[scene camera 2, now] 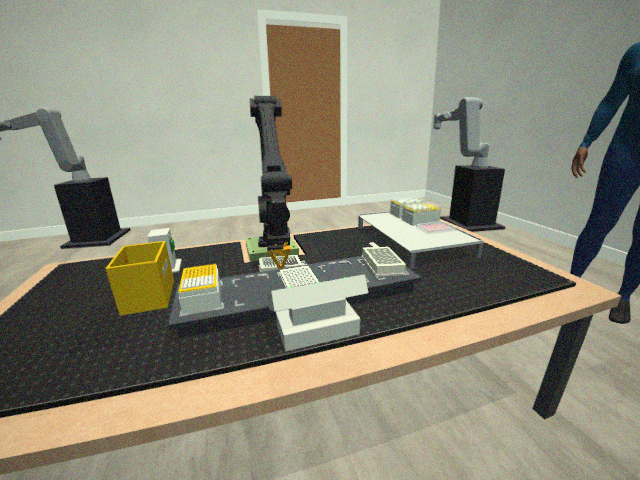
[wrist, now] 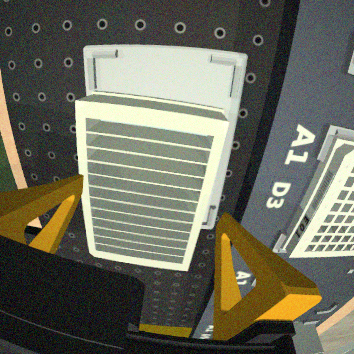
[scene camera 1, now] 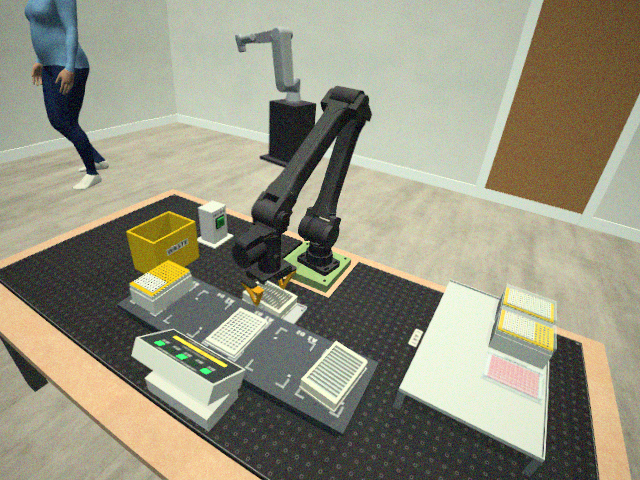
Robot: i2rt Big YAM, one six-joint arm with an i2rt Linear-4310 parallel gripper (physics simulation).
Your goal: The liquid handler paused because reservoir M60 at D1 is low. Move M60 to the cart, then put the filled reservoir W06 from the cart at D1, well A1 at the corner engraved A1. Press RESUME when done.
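Frame: origin at the arm's base, x ahead, y up, z right, level; metres.
Seen in the pictures: gripper, fingertip midpoint: [scene camera 2: 281, 262] [wrist: 152, 201] [scene camera 1: 269, 296]; arm's base, link origin: [scene camera 1: 318, 263].
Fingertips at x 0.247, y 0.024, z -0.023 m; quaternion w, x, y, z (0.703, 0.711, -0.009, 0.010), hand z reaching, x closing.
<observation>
Pixels of each thing's top centre, then the offset from my fingertips to it. "pt": a spot on its surface instead. Level surfaces: height alone.
- cream reservoir with slats, top centre: [wrist: 140, 209] [scene camera 1: 270, 293] [scene camera 2: 279, 260] dx -0.007, dy +0.005, dz +0.004 m
- pale holder, top centre: [wrist: 158, 156] [scene camera 1: 275, 306] dx -0.003, dy -0.026, dz -0.019 m
- second slatted reservoir, top centre: [scene camera 1: 335, 368] [scene camera 2: 382, 254] dx +0.104, dy +0.048, dz -0.293 m
- console, surface spot: [scene camera 1: 188, 356] pt dx +0.299, dy +0.080, dz -0.077 m
- dark deck, surface height: dy +0.008 m
- white well plate, top centre: [scene camera 1: 237, 329] [scene camera 2: 299, 277] dx +0.152, dy +0.022, dz -0.046 m
- yellow-topped tip box, top centre: [scene camera 2: 198, 275] [scene camera 1: 160, 275] dx +0.195, dy +0.072, dz +0.198 m
- yellow waste bin, top centre: [scene camera 2: 138, 253] [scene camera 1: 161, 226] dx +0.077, dy +0.095, dz +0.382 m
- white device, top centre: [scene camera 1: 212, 206] [scene camera 2: 158, 232] dx -0.119, dy +0.090, dz +0.396 m
- pink plate, top centre: [scene camera 1: 514, 373] [scene camera 2: 436, 225] dx -0.153, dy +0.034, dz -0.600 m
A cream reservoir with slats [scene camera 1: 279, 298] [scene camera 2: 268, 263] [wrist: 145, 172] lies behind the deck, offset on a pale holder [scene camera 1: 298, 313] [wrist: 160, 75] and overhanging one end. My gripper [scene camera 1: 269, 295] [scene camera 2: 281, 266] [wrist: 152, 201] is open and empty above it; in the wrist view the fingers stand either side of its near half. A second slatted reservoir [scene camera 1: 334, 374] [scene camera 2: 383, 259] sits at the deck's right end. The names M60 and W06 and the D1 label are not readable. The white raised stand [scene camera 1: 454, 351] [scene camera 2: 413, 232] is at the right. The console [scene camera 1: 188, 356] has three green buttons.
The dark deck [scene camera 1: 268, 361] [scene camera 2: 248, 299] holds a white well plate [scene camera 1: 237, 330] [scene camera 2: 298, 276] [wrist: 337, 210] and a yellow-topped tip box [scene camera 1: 160, 289] [scene camera 2: 199, 289]. Behind are a yellow waste bin [scene camera 1: 149, 253] [scene camera 2: 142, 284] and a white device [scene camera 1: 211, 222]. Tip boxes [scene camera 1: 524, 330] and a pink plate [scene camera 1: 514, 376] stand on the raised stand.
</observation>
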